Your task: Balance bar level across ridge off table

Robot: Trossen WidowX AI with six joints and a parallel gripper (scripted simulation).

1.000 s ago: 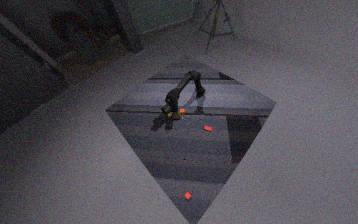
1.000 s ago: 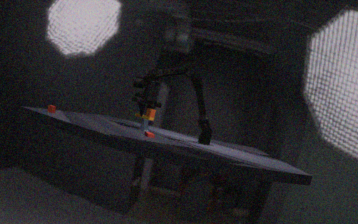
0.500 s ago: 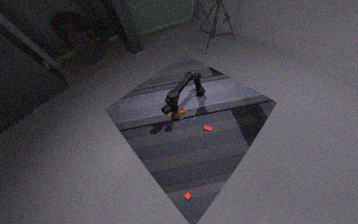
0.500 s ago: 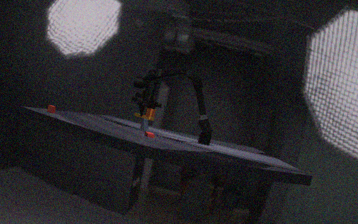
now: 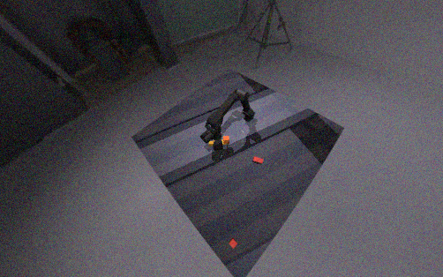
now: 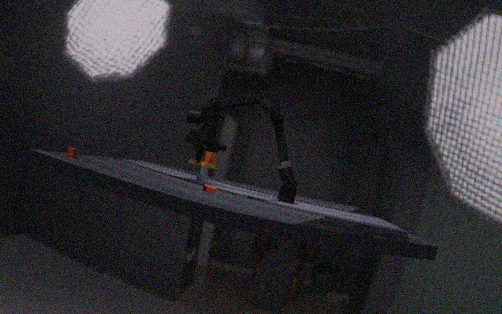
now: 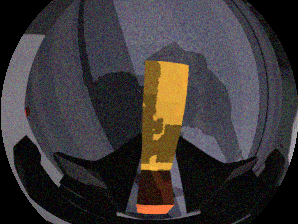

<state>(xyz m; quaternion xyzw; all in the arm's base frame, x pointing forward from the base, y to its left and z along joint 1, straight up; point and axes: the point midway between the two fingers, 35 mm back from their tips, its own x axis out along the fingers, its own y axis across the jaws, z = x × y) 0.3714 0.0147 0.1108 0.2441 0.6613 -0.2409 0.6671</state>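
Right now my gripper tip is 2 cm to the right of the pale piece, 2 cm past it and 1 cm above it.
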